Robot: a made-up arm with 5 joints.
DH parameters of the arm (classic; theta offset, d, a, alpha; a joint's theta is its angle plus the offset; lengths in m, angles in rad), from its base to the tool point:
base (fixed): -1.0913 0 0.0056 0
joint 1: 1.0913 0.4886 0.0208 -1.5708
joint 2: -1.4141 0 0.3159 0
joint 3: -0.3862 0 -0.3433 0
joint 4: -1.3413 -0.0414 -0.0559 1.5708
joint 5: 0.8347 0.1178 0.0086 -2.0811
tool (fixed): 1.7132 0.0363 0 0
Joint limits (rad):
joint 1: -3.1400..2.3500
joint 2: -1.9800..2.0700
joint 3: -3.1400..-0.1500
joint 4: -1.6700..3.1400
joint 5: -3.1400..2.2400
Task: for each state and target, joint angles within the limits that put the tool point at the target. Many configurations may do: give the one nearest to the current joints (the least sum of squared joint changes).
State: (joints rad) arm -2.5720 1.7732 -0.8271 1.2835 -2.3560
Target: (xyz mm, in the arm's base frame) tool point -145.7 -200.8 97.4
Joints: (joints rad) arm -2.0291 1.4529 -1.2268 1.2206 -2.2911
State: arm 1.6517 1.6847 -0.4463 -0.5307 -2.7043
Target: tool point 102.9 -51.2 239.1
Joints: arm 2.1136 1.7470 -0.1637 -0.4820 -2.8197
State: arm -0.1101 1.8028 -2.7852 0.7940 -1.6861
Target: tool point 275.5 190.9 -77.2
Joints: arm 0.7013 1.9875 -2.1205 1.1762 -1.6669
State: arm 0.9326 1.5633 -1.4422 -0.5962 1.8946
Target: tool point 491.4 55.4 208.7
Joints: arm 0.2604 1.1290 -1.0209 -0.8062 1.9216
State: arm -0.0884 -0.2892 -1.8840 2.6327 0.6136
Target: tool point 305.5 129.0 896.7
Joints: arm 0.5000 -0.1039 -1.9367 2.5203 0.5692
